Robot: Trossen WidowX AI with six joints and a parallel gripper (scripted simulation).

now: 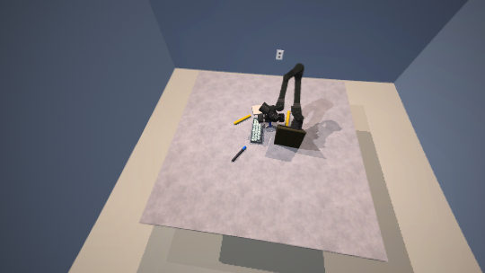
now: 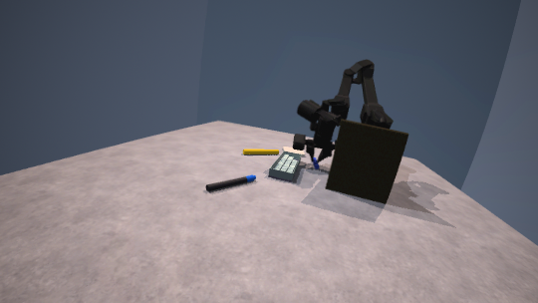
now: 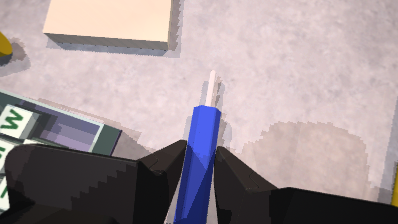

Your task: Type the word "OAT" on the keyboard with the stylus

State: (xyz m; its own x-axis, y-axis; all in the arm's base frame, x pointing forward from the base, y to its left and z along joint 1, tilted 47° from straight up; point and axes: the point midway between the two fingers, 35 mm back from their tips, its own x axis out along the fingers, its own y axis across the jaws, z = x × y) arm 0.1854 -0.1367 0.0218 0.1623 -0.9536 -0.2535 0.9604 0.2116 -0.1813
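My gripper tip is now 110 mm short of the beige pad and 80 mm to the left of it. From my gripper tip the other things lie so: grey stylus tip: 10 mm ahead, 40 mm to the right; then yellow pencil: 200 mm ahead, 50 mm to the left; then blue stylus: 10 mm to the right.
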